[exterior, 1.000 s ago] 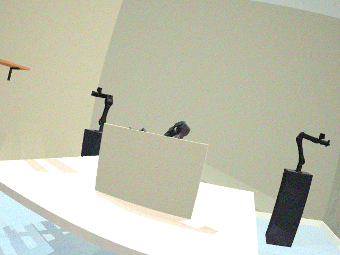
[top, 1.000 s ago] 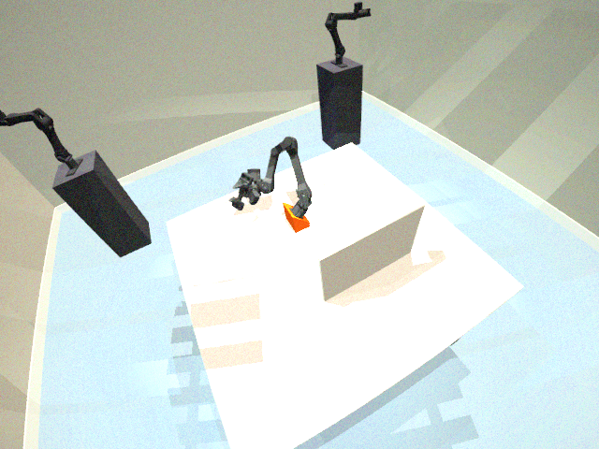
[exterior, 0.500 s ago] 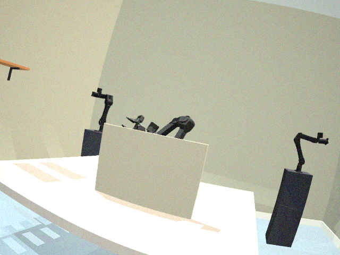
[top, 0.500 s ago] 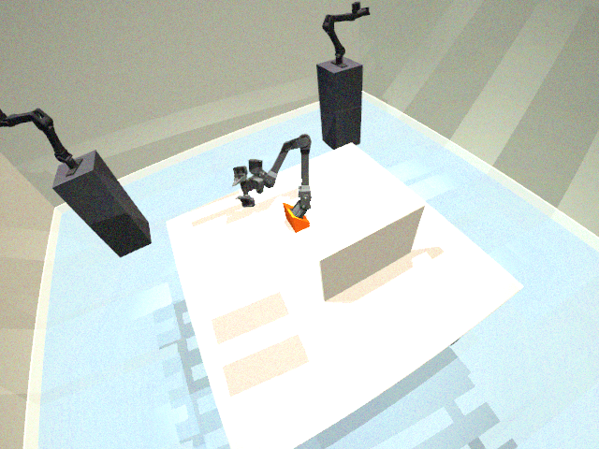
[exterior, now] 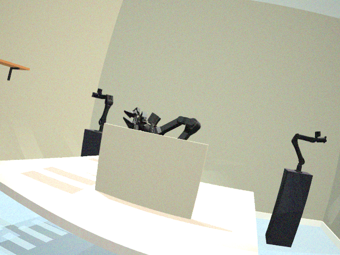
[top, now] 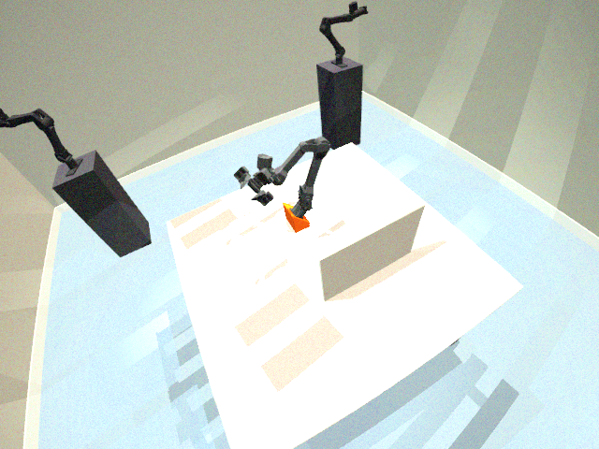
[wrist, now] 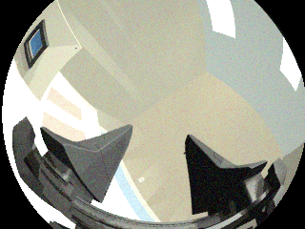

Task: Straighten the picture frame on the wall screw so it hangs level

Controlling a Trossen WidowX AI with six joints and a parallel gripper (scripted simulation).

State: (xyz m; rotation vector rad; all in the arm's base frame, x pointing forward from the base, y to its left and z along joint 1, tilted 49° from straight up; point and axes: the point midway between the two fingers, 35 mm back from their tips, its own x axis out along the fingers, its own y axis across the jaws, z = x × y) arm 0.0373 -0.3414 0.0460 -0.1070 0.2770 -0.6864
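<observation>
My gripper tip is now 360 mm short of the picture frame, 340 mm to the right of it and 210 mm above it. Also, from my gripper tip: wall panel: 370 mm ahead, 340 mm to the left, 220 mm below.
</observation>
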